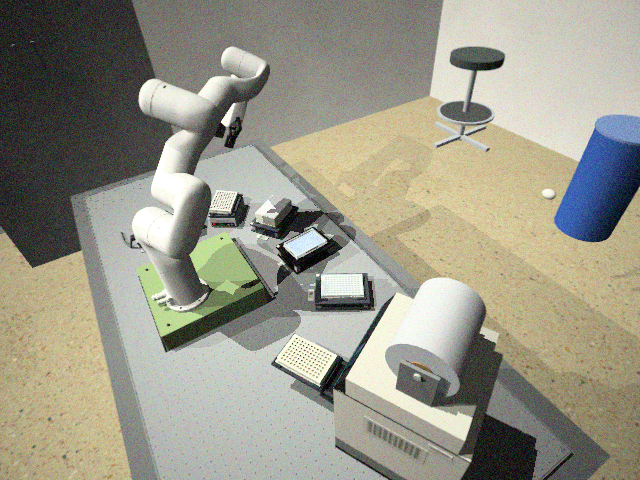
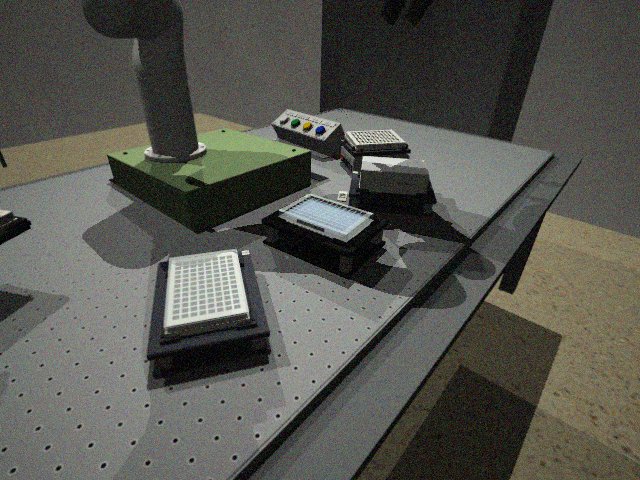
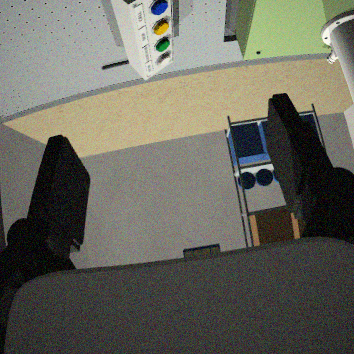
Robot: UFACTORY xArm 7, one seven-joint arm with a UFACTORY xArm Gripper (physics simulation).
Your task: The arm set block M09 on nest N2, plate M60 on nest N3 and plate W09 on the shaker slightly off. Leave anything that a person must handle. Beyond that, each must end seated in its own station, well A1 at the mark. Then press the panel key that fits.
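Note:
My gripper point(image 1: 230, 134) point(image 2: 405, 11) point(image 3: 169, 136) is open and empty, high above the table's far end. A perforated plate point(image 1: 225, 202) point(image 2: 376, 139) rests on the shaker point(image 1: 223, 222), which shows a red light. A pale block point(image 1: 273, 211) point(image 2: 394, 178) sits on a dark nest beside it. A bluish clear plate point(image 1: 306, 242) point(image 2: 326, 217) lies on the middle nest, and a white plate point(image 1: 342, 285) point(image 2: 206, 289) on the nearer one. Labels and exact seating cannot be read. The key panel point(image 2: 305, 135) point(image 3: 134, 37) has blue point(image 3: 159, 7), yellow point(image 3: 160, 27), green point(image 3: 163, 45) and grey point(image 3: 164, 58) keys.
The arm stands on a green base point(image 1: 222, 258) point(image 2: 248, 149) point(image 3: 285, 30). A cream machine point(image 1: 382, 408) with a white cylinder point(image 1: 439, 330) stands at the near end, with a cream plate point(image 1: 307, 360) beside it. A shelf rack point(image 3: 238, 195) stands beyond the table.

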